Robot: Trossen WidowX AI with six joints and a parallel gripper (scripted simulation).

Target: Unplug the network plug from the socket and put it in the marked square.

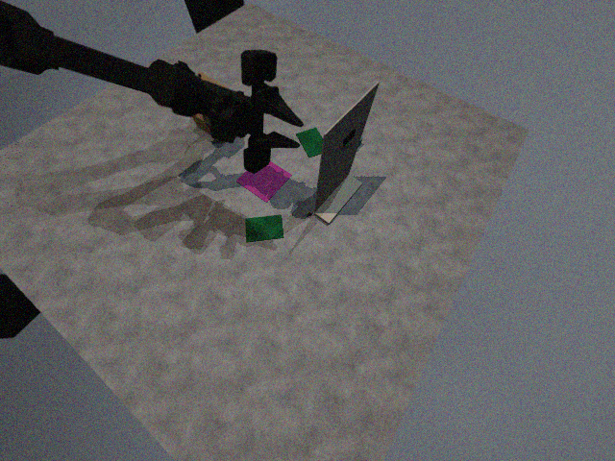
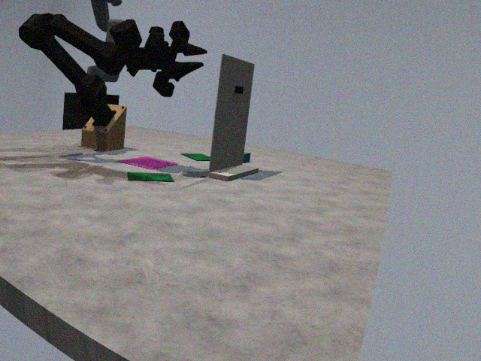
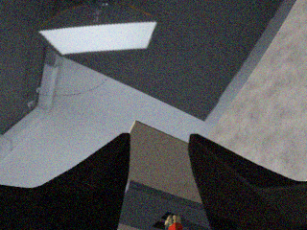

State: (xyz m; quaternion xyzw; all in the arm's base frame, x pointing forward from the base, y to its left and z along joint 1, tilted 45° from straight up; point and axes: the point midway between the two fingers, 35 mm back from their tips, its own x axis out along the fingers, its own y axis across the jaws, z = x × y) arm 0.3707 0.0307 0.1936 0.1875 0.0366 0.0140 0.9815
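Right now my gripper tip is 30 mm short of the network plug, 100 mm to the right of it and 60 mm above it. From my gripper tip the other things lie so: magenta marked square: 150 mm behind, 30 mm to the left, 280 mm below; grey upright panel: 50 mm ahead, 100 mm to the left, 150 mm below; green patch: 50 mm behind, 100 mm to the right, 280 mm below.
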